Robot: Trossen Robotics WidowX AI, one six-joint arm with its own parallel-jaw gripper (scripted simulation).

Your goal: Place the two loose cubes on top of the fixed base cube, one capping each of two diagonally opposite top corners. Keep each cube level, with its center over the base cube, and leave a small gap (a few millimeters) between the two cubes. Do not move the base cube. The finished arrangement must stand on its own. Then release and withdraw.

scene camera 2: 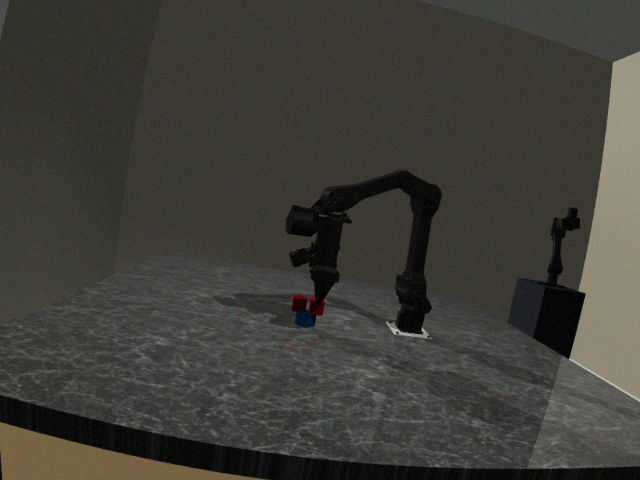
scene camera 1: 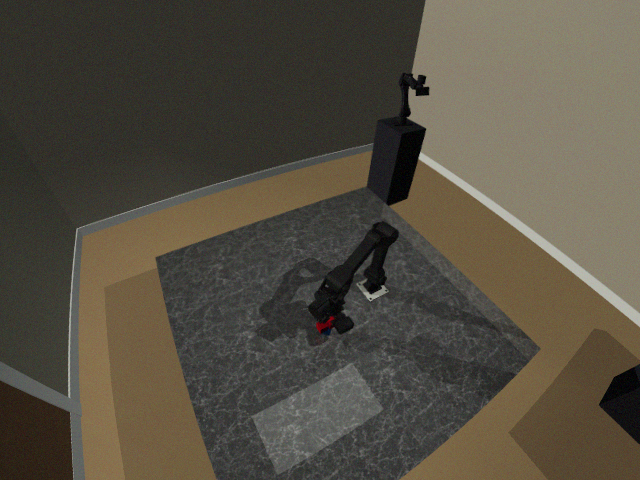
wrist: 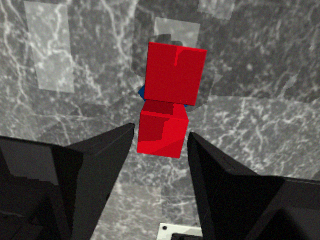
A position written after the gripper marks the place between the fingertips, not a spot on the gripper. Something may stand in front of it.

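A red cube (wrist: 173,73) is visible, and so is a red cube (wrist: 162,126). The gripper (scene camera 2: 317,302) can be seen too, and the wrist view (wrist: 161,133) also shows it.
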